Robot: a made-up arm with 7 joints.
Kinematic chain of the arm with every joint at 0, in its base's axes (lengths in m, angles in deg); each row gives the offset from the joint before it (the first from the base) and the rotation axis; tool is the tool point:
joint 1: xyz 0 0 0.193 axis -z
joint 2: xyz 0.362 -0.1 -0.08 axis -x
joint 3: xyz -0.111 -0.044 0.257 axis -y
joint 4: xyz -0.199 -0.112 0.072 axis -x
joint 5: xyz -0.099 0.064 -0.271 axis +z
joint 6: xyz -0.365 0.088 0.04 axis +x
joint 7: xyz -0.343 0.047 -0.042 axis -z
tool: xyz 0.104 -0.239 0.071
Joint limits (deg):
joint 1: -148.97..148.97
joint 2: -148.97..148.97
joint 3: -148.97..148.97
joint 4: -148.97..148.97
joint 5: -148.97..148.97
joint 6: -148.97..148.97
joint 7: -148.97..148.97
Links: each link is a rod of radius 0.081 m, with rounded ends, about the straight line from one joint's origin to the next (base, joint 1, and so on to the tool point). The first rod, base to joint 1, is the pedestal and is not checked.
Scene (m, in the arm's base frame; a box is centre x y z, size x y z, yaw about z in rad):
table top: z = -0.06
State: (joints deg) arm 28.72 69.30 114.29 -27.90 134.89 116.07 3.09
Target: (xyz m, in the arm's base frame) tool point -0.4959 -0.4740 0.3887
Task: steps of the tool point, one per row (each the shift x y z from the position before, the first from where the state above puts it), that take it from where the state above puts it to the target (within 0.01 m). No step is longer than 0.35 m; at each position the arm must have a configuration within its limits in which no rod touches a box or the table.
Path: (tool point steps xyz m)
1: -0.1185 -0.3199 -0.0310
2: -0.2511 -0.2251 -0.0516
3: -0.3209 -0.0795 -0.0622
4: -0.3128 0.0786 -0.0620
5: -0.2324 0.2100 -0.0517

